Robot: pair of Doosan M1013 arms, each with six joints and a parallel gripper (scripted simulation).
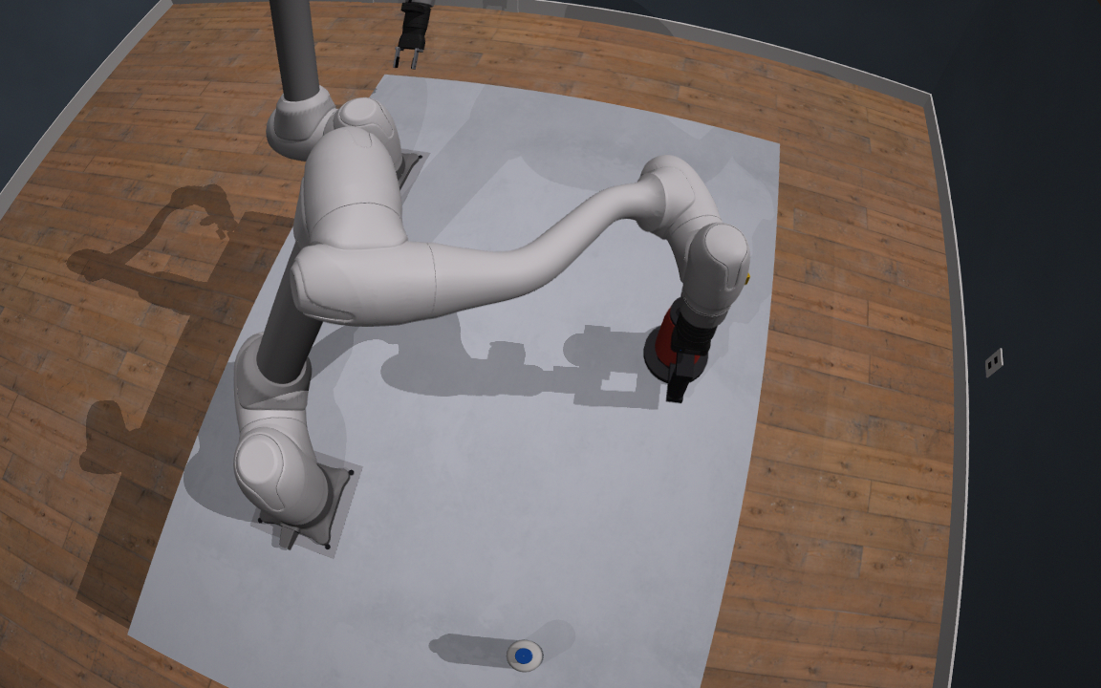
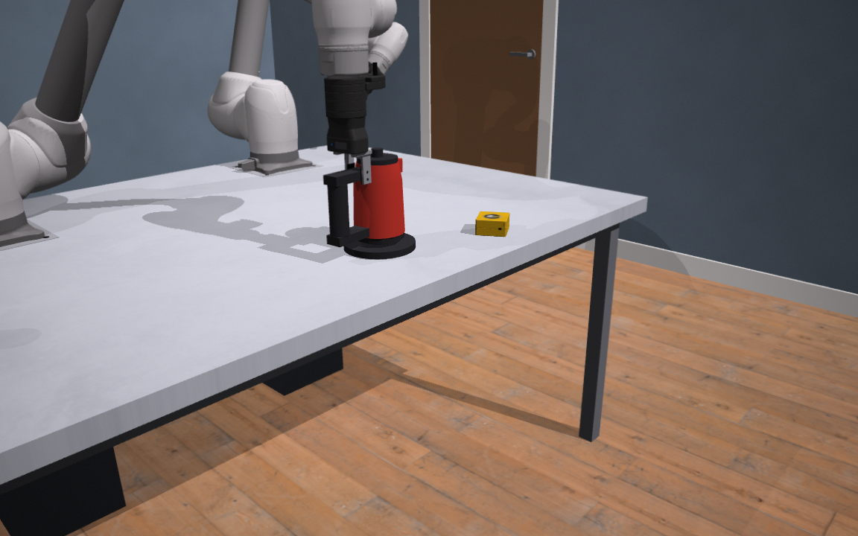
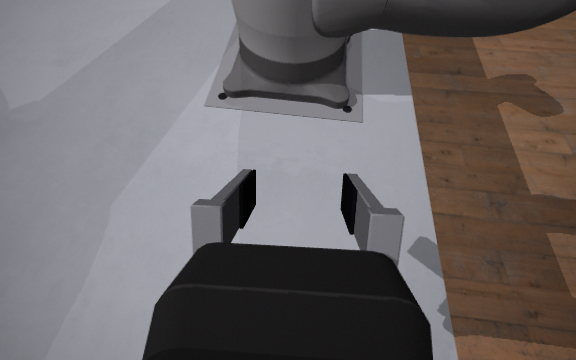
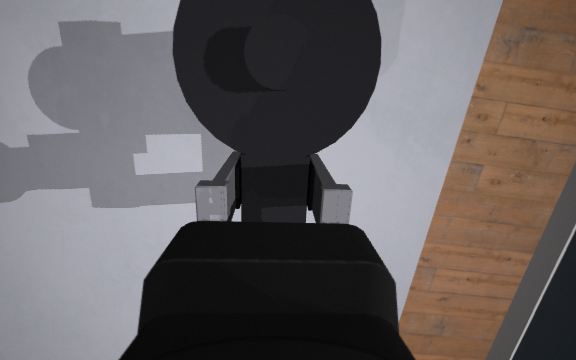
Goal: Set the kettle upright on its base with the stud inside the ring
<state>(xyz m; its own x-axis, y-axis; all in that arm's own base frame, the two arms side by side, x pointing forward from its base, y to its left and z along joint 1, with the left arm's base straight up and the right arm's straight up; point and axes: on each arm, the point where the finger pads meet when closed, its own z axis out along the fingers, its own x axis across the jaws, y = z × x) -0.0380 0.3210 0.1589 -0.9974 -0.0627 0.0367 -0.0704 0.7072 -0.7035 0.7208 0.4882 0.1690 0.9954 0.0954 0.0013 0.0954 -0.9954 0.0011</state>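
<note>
Now: right hand 50 mm above the red kettle and 20 mm to the right of it. Also, from my right hand: white bottle 640 mm to the right, 270 mm behind, 90 mm below; round black base 160 mm below, 60 mm to the left.
</note>
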